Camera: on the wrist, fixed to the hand. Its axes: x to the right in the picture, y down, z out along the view.
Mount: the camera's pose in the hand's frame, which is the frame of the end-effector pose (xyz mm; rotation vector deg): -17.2 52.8 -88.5 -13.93 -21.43 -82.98
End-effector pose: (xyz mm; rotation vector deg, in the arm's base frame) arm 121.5 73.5 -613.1 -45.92 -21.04 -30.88
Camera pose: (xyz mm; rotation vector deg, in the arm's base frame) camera 147.9 42.2 -709.2 -44.06 -72.54 -103.75
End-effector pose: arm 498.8 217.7 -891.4 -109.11 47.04 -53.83
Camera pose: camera 405.8 174.1 -910.5 -154.81 -51.35 -67.56
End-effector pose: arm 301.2 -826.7 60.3 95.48 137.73 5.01
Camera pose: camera 337.0 -817.4 158.0 -20.08 143.62 -8.37
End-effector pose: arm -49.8 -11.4 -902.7 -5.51 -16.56 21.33
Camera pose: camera -57.2 27.7 -999.3 -2.02 -39.41 -62.95
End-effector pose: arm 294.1 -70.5 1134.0 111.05 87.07 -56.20
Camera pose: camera 364.0 -29.2 1199.8 10.47 145.92 -80.55
